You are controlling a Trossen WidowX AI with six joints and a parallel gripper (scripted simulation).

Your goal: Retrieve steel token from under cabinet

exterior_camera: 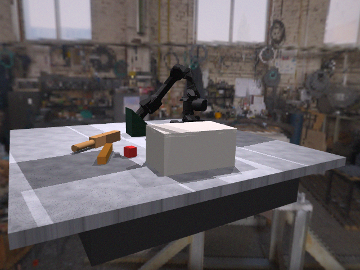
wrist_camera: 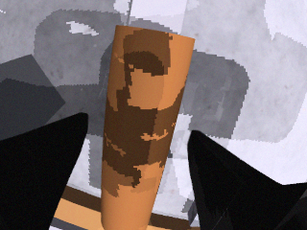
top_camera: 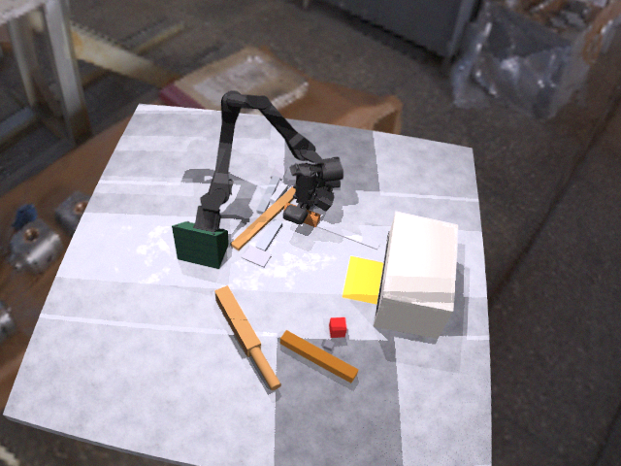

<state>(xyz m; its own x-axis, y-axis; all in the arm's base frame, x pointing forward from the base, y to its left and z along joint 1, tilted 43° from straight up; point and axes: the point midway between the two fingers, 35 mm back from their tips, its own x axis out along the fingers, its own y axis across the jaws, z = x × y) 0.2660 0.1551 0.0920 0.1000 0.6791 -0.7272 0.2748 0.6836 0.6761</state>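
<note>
Now: gripper tip 2 cm short of the grey block, 8 cm to the right of it and 3 cm below it. From my gripper tip the other things lie so: red cube 14 cm ahead, 38 cm to the right, 1 cm above; then small dark tool 1 cm ahead, 14 cm to the left; then flat orange stick 11 cm behind, 2 cm to the right.
</note>
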